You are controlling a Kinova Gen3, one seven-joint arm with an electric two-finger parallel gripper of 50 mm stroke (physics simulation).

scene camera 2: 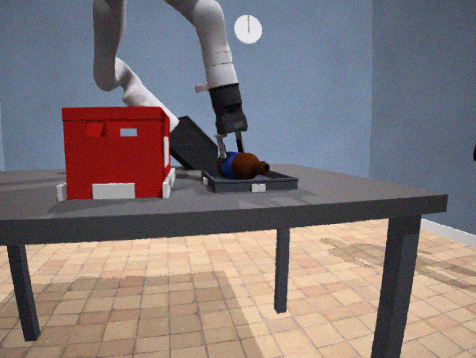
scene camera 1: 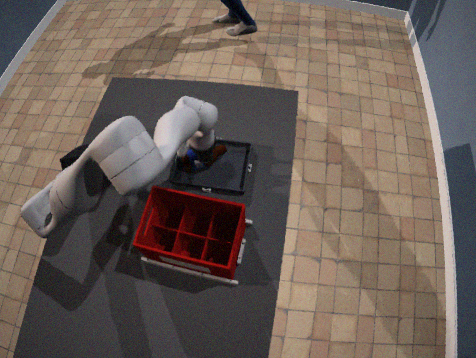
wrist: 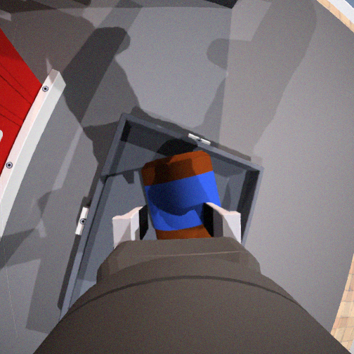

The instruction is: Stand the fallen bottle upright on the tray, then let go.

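Seen in the pictures: gripper, fingertip midpoint: point(scene camera 2: 233, 154) point(scene camera 1: 198, 157); arm's base, origin of the base link: point(scene camera 2: 170, 129).
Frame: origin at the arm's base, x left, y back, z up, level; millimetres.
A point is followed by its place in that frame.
The brown bottle point(scene camera 1: 218, 154) @[x 129, y -439, z -110 mm] point(scene camera 2: 245, 166) @[x 113, y -431, z -111 mm] point(wrist: 182, 192) with a blue label lies on its side in the shallow dark grey tray point(scene camera 1: 227, 191) @[x 7, y -469, z -145 mm] point(scene camera 2: 280, 186) @[x 146, y -548, z -147 mm] point(wrist: 230, 154). Its neck points right in scene camera 2. In the wrist view its base faces the top, and the gripper body hides its neck. My gripper point(scene camera 2: 232, 153) @[x 102, y -376, z -84 mm] point(wrist: 175, 215) is open and points down at the bottle. The fingertips are low, at either side of the blue label, with nothing gripped. In scene camera 1 the arm largely hides the gripper and part of the bottle.
A tall red crate point(scene camera 1: 220, 270) @[x -283, y -458, z -33 mm] point(scene camera 2: 115, 160) @[x -196, y -507, z -82 mm] point(wrist: 12, 75) with several compartments and white edge strips stands close beside the tray. The black sloped arm base point(scene camera 2: 192, 142) @[x 69, y -58, z -52 mm] is behind them in scene camera 2. The tray has raised walls with small white clips.
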